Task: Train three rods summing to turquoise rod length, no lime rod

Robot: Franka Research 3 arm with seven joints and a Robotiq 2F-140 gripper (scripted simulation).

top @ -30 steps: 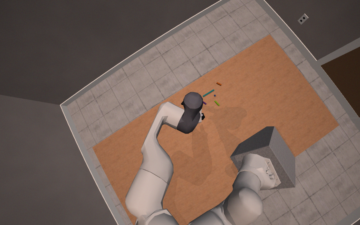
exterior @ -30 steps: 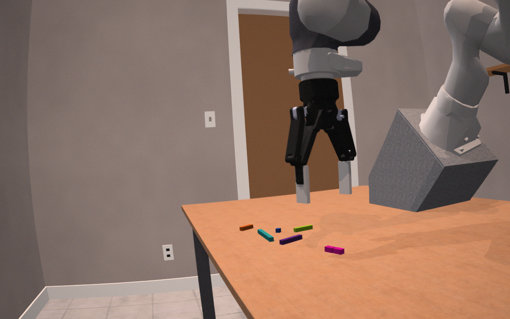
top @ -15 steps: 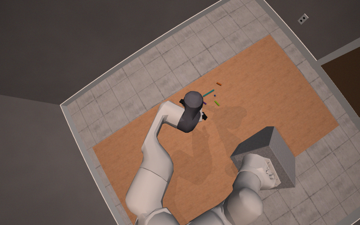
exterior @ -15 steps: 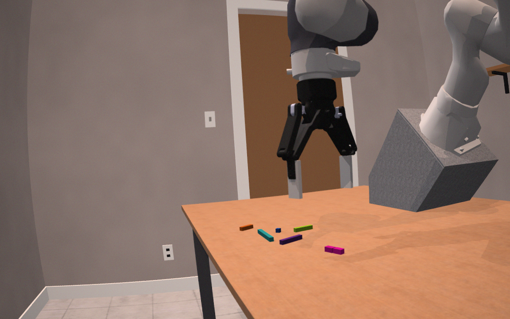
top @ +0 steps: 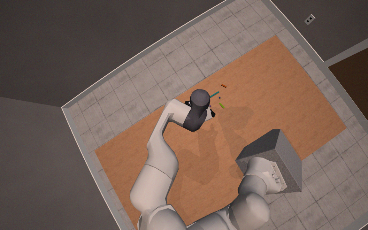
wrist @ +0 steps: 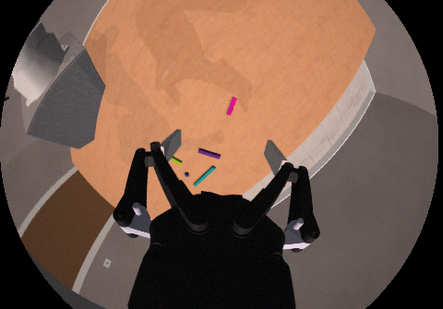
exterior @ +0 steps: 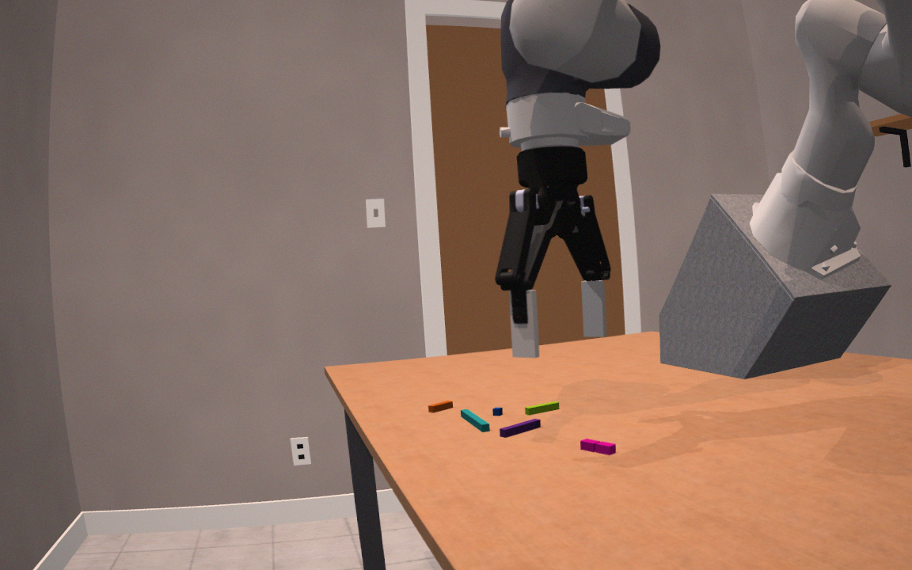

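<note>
Now: hand 2 cm short of the purple rod, 9 cm to the left of it and 12 cm above it. From my hand the other things lie so: lime rod 5 cm behind, 17 cm to the right, 12 cm below; blue cube 1 cm ahead, 19 cm to the right, 12 cm below; turquoise rod 5 cm ahead, 17 cm to the right, 12 cm below.
</note>
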